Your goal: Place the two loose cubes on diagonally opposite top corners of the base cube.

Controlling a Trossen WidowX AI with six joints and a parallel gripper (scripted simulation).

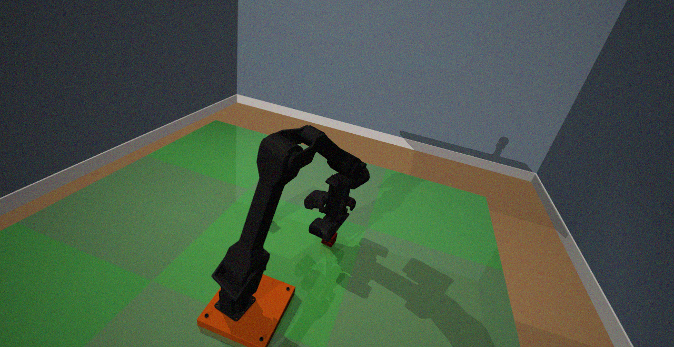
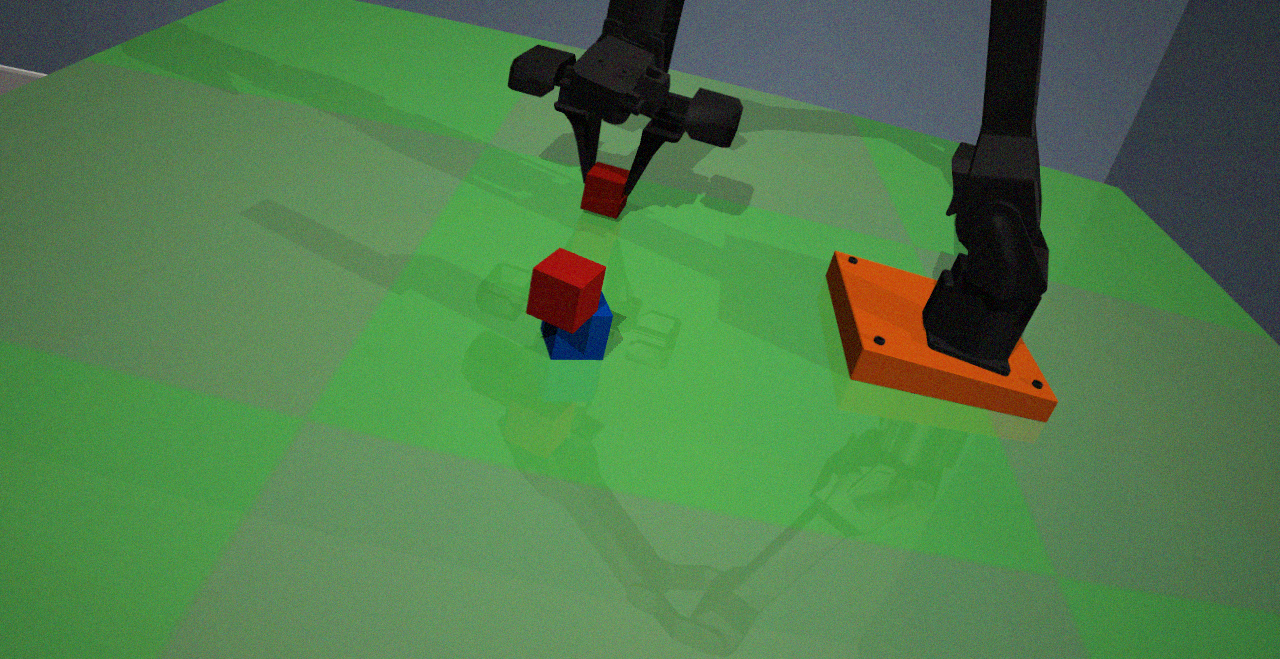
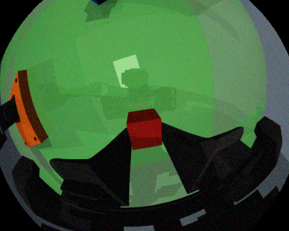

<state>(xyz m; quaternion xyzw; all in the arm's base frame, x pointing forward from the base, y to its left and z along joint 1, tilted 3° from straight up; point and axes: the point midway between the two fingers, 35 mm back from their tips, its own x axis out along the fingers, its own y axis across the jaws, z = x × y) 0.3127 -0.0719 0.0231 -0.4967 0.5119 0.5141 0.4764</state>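
My gripper tip is 21 cm to the right of the blue base cube, 4 cm past it and 1 cm above it.
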